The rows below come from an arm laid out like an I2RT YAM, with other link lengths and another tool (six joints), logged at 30 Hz.
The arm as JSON. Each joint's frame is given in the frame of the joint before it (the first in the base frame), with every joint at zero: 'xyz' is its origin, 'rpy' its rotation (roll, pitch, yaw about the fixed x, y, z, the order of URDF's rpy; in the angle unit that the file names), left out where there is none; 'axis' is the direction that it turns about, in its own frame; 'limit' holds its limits. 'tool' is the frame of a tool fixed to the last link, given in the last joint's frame.
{
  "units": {
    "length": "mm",
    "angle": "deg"
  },
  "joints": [
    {
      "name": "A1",
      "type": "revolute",
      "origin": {
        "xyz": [
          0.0,
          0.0,
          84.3
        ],
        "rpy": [
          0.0,
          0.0,
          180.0
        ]
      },
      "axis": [
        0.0,
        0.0,
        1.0
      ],
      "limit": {
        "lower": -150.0,
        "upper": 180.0
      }
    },
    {
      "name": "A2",
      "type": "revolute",
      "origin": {
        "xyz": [
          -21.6,
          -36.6,
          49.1
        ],
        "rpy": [
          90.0,
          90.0,
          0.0
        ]
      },
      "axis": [
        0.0,
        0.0,
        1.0
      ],
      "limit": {
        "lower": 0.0,
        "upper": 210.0
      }
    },
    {
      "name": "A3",
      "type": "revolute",
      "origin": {
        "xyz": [
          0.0,
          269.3,
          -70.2
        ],
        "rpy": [
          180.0,
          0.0,
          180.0
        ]
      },
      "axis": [
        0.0,
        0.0,
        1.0
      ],
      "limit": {
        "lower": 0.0,
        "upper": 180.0
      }
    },
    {
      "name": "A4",
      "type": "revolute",
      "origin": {
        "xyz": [
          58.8,
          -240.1,
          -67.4
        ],
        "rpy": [
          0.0,
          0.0,
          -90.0
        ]
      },
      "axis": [
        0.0,
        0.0,
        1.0
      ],
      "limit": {
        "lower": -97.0,
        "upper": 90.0
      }
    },
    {
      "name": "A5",
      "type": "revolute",
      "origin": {
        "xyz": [
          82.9,
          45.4,
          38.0
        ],
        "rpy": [
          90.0,
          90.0,
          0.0
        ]
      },
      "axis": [
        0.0,
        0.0,
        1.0
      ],
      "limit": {
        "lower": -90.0,
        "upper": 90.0
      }
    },
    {
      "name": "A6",
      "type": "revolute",
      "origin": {
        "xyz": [
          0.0,
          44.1,
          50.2
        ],
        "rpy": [
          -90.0,
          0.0,
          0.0
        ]
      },
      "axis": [
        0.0,
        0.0,
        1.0
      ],
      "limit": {
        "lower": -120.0,
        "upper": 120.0
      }
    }
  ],
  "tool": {
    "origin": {
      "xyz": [
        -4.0,
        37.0,
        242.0
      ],
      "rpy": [
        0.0,
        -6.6,
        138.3
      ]
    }
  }
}
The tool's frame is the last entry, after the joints.
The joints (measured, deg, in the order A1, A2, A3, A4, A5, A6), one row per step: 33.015 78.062 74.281 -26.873 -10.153 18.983; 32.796 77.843 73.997 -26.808 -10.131 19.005; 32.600 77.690 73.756 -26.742 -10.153 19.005; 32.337 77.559 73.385 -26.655 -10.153 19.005; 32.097 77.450 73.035 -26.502 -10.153 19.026; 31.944 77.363 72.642 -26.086 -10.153 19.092; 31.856 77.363 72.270 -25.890 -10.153 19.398; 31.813 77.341 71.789 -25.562 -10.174 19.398; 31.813 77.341 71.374 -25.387 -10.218 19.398; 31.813 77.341 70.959 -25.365 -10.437 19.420; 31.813 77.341 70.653 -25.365 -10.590 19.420; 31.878 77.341 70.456 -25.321 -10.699 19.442; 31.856 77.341 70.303 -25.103 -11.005 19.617; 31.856 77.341 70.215 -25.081 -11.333 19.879; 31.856 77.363 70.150 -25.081 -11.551 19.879; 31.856 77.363 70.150 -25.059 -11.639 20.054
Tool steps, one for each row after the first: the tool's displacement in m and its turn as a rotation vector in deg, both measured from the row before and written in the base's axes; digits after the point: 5 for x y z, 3 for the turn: 0.00049 -0.00229 -0.00050 0.004 0.007 -0.249; 0.00043 -0.00179 -0.00065 -0.002 0.025 -0.177; 0.00072 -0.00247 -0.00203 -0.082 0.129 -0.263; 0.00082 -0.00216 -0.00165 -0.034 0.087 -0.251; 0.00095 -0.00114 -0.00078 0.099 -0.054 -0.186; 0.00034 -0.00097 -0.00269 0.098 0.332 -0.243; 0.00001 -0.00035 -0.00273 -0.060 0.117 -0.025; -0.00051 -0.00006 -0.00314 -0.107 0.216 0.038; -0.00144 0.00037 -0.00396 -0.096 0.407 0.175; -0.00110 0.00021 -0.00300 -0.093 0.303 0.130; -0.00098 0.00073 -0.00168 -0.018 0.174 0.146; -0.00055 0.00108 -0.00023 0.279 0.136 0.145; -0.00108 0.00106 -0.00071 0.272 0.306 0.141; -0.00078 0.00079 -0.00076 0.053 0.135 0.184; -0.00017 0.00029 0.00011 0.156 0.112 -0.017
